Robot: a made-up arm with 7 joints. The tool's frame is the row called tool.
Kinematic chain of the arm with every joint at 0, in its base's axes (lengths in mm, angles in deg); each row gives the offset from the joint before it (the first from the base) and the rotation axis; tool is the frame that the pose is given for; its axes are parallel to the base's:
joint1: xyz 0 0 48.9 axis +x
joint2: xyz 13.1 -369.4 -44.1 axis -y
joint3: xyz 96.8 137.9 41 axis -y
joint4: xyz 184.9 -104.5 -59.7 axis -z
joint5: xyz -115.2 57 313.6 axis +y
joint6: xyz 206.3 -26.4 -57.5 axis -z
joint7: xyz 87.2 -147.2 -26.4 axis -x
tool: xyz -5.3 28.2 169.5
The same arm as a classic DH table. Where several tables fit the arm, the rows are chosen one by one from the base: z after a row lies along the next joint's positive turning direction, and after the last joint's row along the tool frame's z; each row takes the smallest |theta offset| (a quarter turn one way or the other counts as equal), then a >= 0, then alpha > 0; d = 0 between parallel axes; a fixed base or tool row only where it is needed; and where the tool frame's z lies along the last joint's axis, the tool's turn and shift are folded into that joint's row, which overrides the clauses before.
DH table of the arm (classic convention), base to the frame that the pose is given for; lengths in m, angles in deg. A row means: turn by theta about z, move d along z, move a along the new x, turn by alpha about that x. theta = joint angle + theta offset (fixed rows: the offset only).
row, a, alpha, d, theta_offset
base (fixed), 0.0000, 90.00, 0.0489, 90.00
joint1, 0.0441, 90.00, 0.0131, -90.00
joint2, -0.1051, 0.00, 0.0000, -67.04
joint3, -0.1849, -90.00, 0.3360, -22.96
joint4, 0.1152, -90.00, -0.2539, 0.00
joint5, -0.2063, 90.00, 0.0306, 0.00
joint6, 0.1472, -90.00, 0.0839, -90.00
joint7, -0.0282, -90.00, -0.0819, 0.00
tool (fixed), 0.0000, 0.00, 0.1695, 90.00

